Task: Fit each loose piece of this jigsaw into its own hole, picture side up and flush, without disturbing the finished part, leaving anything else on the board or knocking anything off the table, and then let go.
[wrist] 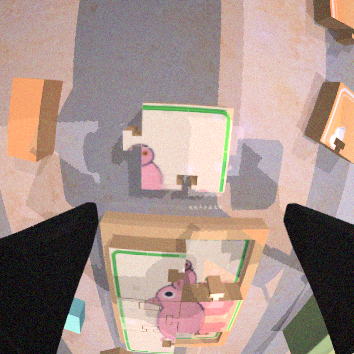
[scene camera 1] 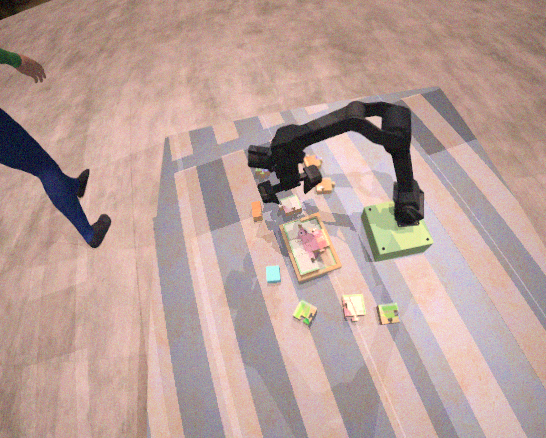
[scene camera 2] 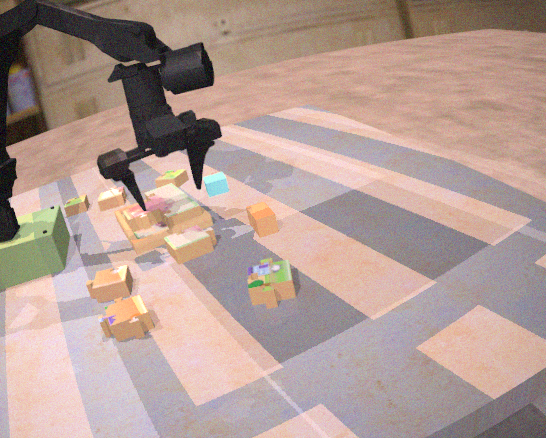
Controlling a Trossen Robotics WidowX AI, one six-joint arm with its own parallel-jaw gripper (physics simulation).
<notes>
The gripper [scene camera 2: 171,199] is open and holds nothing. Also in view: a wooden jigsaw board [scene camera 1: 328,261].
The gripper also shows in the wrist view [wrist: 194,214] and in scene camera 1 [scene camera 1: 291,198]. The wooden jigsaw board shows as well in the wrist view [wrist: 231,247].
</notes>
